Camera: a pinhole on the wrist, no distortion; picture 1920 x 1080 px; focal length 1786.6 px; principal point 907.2 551.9 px. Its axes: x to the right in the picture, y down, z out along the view. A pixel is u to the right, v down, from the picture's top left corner.
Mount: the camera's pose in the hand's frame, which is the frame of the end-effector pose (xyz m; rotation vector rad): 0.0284 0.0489 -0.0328 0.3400 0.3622 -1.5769
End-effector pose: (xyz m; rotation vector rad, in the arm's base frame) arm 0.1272 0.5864 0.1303 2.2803 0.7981 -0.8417
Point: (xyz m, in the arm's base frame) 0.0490 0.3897 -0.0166
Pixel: 198.4 264.7
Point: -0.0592 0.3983 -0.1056
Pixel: 688.9 357.3
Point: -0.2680 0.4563 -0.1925
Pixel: 1227.2 275.6
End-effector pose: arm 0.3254 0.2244 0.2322 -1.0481 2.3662 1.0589
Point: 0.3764 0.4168 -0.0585
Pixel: 774.5 568.4
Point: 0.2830 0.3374 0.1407
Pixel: 198.6 474.9
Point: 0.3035 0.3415 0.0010
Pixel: 691.8 900.3
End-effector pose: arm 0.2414 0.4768 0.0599 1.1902 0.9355 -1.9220
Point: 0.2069 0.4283 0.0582
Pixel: 1077.1 436.5
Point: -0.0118 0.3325 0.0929
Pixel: 1199.9 848.3
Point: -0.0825 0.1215 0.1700
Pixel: 655.0 685.7
